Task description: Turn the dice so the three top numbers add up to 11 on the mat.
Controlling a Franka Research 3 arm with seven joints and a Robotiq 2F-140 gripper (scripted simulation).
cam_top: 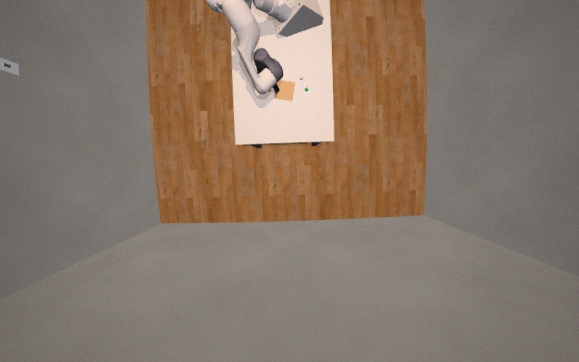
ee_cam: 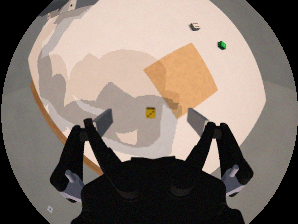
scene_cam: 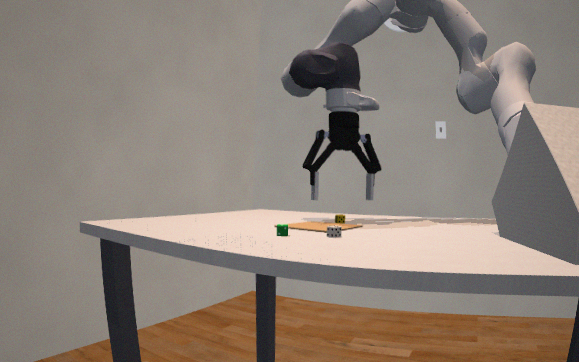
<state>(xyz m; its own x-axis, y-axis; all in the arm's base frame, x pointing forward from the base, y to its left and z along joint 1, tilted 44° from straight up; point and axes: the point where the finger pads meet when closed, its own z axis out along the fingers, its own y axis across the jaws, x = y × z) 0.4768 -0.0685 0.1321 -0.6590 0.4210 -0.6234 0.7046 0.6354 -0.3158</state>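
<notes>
Right now the yellow die is 6 cm below my hand, 1 cm to the right of it and 1 cm ahead of it. Round my hand: white die: 24 cm to the left, 6 cm below, 6 cm behind; then green die: 27 cm to the left, 6 cm below, 2 cm ahead; then tan mat: 11 cm to the left, 6 cm below, 2 cm ahead.
</notes>
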